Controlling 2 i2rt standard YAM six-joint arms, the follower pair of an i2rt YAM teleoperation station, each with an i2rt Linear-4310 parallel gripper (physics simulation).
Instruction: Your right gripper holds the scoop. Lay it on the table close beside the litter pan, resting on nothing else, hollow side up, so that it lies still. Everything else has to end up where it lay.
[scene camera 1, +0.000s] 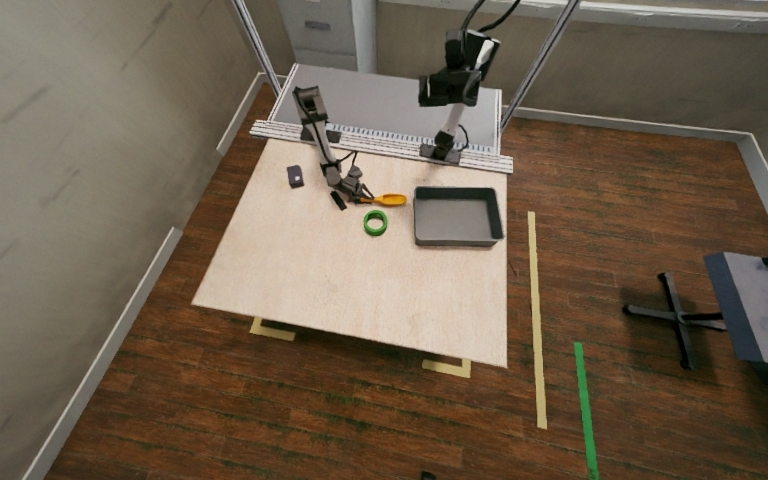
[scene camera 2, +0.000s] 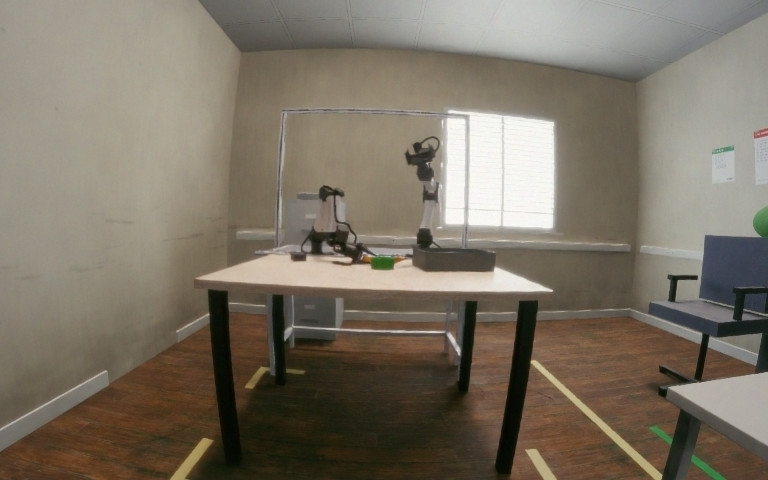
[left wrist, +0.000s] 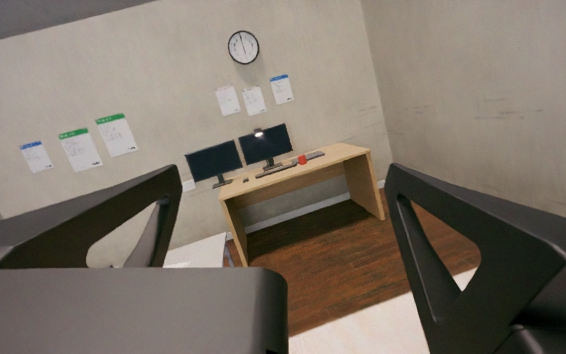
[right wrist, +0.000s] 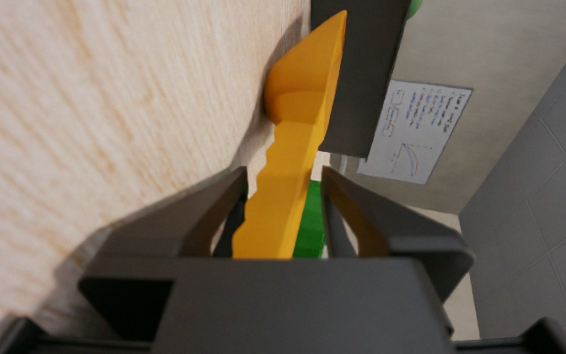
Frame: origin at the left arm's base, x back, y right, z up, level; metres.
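Where they show: left gripper, fingertip midpoint: (scene camera 1: 439, 99) (scene camera 2: 418, 146) (left wrist: 283, 175); right gripper, fingertip midpoint: (scene camera 1: 373, 200) (right wrist: 284, 176); left arm's base, origin of the base link: (scene camera 1: 439, 154); right arm's base, origin of the base link: (scene camera 2: 316, 254).
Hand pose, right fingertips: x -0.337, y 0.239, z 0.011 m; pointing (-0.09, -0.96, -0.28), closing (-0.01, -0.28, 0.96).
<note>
Things, the pixels of their centre, and the offset from my right fingertips.
- orange scoop, body centre: (right wrist: 294, 109) (scene camera 1: 383, 200) (scene camera 2: 385, 261) dx +0.015, dy -0.044, dz -0.006 m
- grey litter pan, body centre: (right wrist: 360, 26) (scene camera 1: 454, 216) (scene camera 2: 452, 259) dx +0.005, dy -0.357, dz +0.017 m
- green ring, body centre: (right wrist: 296, 235) (scene camera 1: 375, 223) (scene camera 2: 382, 263) dx -0.102, dy -0.040, dz -0.001 m
- flat black piece, body centre: (scene camera 1: 337, 199) dx -0.027, dy +0.159, dz -0.020 m
- small dark box, body centre: (scene camera 2: 298, 256) (scene camera 1: 295, 176) dx +0.032, dy +0.383, dz -0.005 m
The orange scoop (scene camera 1: 394, 199) (scene camera 2: 398, 258) (right wrist: 301, 107) lies level, hollow side up, with its bowl a short way left of the grey litter pan (scene camera 1: 458, 243) (scene camera 2: 455, 260) (right wrist: 362, 70) in scene camera 1. Its bowl is at or very near the table top; whether it touches is hard to tell. My right gripper (right wrist: 284, 176) is open around the handle, low over the table; a gap shows between the handle and the right-hand finger in the right wrist view. The handle's end is hidden by the gripper. My left gripper (left wrist: 283, 175) is open and empty, high above the table's back edge.
A green ring (scene camera 1: 375, 232) (scene camera 2: 382, 262) (right wrist: 311, 225) lies just in front of the scoop's handle. A flat black piece (scene camera 1: 338, 200) lies beside the right gripper. A small dark box (scene camera 1: 295, 176) (scene camera 2: 297, 256) lies at the table's back left.
</note>
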